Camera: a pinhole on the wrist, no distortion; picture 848 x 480 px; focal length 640.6 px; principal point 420.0 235.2 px. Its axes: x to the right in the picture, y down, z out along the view. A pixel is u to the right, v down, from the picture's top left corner.
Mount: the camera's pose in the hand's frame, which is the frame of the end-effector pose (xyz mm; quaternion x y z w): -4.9 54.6 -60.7 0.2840 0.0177 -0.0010 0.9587
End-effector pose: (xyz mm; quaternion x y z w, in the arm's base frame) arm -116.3 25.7 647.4 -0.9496 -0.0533 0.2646 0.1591
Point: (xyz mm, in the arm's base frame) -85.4 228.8 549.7
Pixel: 676.8 45.8
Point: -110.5 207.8 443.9
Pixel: 683.9 268.3
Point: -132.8 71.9 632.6
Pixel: 432.6 100.6
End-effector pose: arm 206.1 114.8 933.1 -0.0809 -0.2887 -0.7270 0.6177
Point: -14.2 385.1 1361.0
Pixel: 425.4 462.5
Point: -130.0 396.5 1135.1
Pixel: 325.3 202.3
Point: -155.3 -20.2 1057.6
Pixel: outside the picture
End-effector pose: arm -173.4 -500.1 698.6 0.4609 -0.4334 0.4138 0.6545
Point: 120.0 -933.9 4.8
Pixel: outside the picture
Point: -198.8 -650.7 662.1
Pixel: 217.9 380.1
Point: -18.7 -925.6 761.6
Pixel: 455.6 246.8
